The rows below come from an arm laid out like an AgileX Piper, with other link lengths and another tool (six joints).
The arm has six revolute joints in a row. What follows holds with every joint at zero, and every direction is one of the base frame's.
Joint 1 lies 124.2 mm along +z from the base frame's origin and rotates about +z.
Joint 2 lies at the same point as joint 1 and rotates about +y.
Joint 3 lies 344.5 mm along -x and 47.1 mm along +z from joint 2 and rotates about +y.
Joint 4 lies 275.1 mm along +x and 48.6 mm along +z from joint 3 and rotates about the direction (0.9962, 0, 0.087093).
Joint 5 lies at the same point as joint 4 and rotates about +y.
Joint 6 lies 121.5 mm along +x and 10.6 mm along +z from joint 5 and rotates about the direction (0.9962, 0, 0.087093).
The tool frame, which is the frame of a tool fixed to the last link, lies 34.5 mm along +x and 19 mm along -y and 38.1 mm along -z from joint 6; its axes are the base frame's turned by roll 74.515, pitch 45.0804 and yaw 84.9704 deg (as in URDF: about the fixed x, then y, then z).
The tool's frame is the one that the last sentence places.
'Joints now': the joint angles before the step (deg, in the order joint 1, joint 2, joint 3, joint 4, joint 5, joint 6). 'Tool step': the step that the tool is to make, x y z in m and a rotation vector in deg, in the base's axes. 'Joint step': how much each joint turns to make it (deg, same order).
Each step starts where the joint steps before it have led.
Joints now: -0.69, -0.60, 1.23, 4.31, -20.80, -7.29
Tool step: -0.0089, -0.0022, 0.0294, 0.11, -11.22, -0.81
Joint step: -0.01, 0.00, 0.01, 0.10, -11.26, 0.09
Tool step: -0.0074, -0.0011, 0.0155, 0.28, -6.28, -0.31
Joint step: 0.01, -0.01, -0.02, 0.13, -6.26, 0.25
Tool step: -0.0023, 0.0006, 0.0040, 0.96, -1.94, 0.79
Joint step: 0.02, -0.10, 0.00, 0.02, -1.77, 1.32
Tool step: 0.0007, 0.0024, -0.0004, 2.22, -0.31, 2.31
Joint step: 0.08, -0.02, 0.00, -0.05, -0.10, 3.19
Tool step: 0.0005, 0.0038, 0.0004, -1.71, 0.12, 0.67
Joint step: 0.10, 0.02, 0.02, -2.49, 0.11, 1.09
